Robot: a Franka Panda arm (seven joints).
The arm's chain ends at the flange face. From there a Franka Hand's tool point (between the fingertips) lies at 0.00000 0.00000 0.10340 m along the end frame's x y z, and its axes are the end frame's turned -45 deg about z.
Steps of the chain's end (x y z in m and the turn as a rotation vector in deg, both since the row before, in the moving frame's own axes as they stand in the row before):
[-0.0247 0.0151 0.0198 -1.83 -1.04 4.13]
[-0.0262 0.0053 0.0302 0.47 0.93 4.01]
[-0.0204 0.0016 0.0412 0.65 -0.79 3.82]
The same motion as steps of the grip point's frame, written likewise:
[-0.0318 -0.0059 0.0197 -0.56 -2.03 4.13]
[-0.0205 -0.0141 0.0302 -0.33 0.99 4.01]
[-0.0157 -0.0151 0.0412 1.02 -0.10 3.82]

